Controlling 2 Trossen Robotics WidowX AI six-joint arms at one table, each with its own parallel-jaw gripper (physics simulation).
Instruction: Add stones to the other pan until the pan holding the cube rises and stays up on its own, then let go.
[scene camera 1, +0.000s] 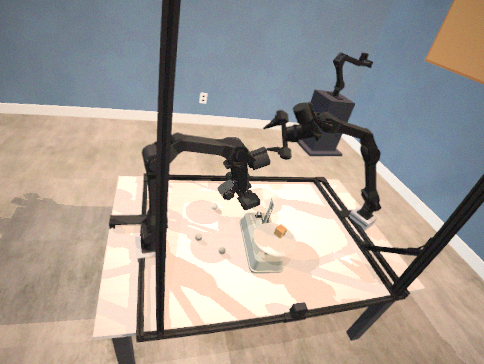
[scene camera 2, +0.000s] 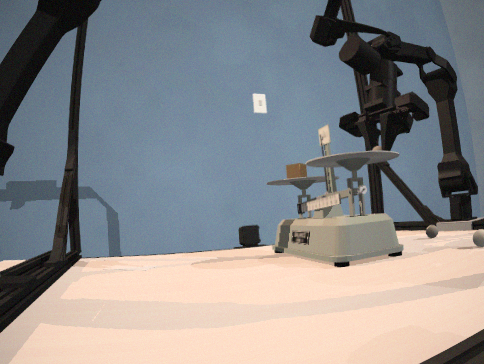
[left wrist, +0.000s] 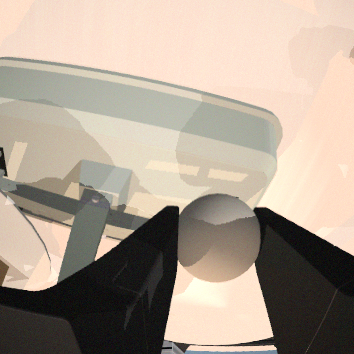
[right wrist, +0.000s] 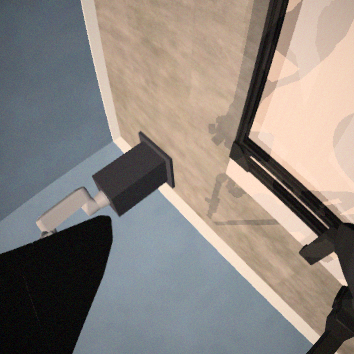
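Pixels of known places: left gripper, fingertip midpoint: (left wrist: 215, 218); right gripper, fingertip midpoint: (scene camera 1: 264, 139) (scene camera 2: 398, 5) (right wrist: 230, 233); left arm's base at its link origin: (scene camera 1: 150, 245) (scene camera 2: 461, 220); right arm's base at its link origin: (scene camera 1: 364, 214).
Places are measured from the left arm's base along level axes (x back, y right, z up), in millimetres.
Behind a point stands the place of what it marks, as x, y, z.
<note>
A grey-green balance scale (scene camera 1: 262, 265) @[-364, 180, 19] (scene camera 2: 338, 235) @[-494, -49, 23] (left wrist: 140, 105) @[-363, 32, 18] stands mid-table. A brown cube (scene camera 1: 280, 231) @[-414, 147, 150] (scene camera 2: 296, 170) @[-433, 123, 139] sits on its lower pan (scene camera 2: 280, 181) @[-456, 146, 121]. The other pan (scene camera 2: 352, 157) @[-464, -61, 132] rides higher, and I see nothing on it. My left gripper (scene camera 1: 242, 199) @[-340, -11, 144] (scene camera 2: 381, 142) @[-340, -11, 144] (left wrist: 215, 218) @[-340, -11, 144] is shut on a round grey stone (left wrist: 218, 239) @[-329, -9, 161] and holds it just above the higher pan. My right gripper (scene camera 1: 269, 138) @[-459, -191, 321] is open and empty, raised high beyond the table's far edge. Only one of its fingers (right wrist: 53, 281) shows in the right wrist view.
Three loose stones (scene camera 1: 214, 206) @[-289, -168, 1] (scene camera 1: 198, 237) @[-178, -5, 1] (scene camera 1: 222, 250) @[-250, 74, 2] lie on the table left of the scale. A black frame (scene camera 1: 334, 206) @[-897, -81, -1] runs round the table, with a tall post (scene camera 1: 165, 144) @[9, 317, 593] at the left. A dark pedestal (scene camera 1: 329, 108) (right wrist: 131, 177) stands on the floor behind.
</note>
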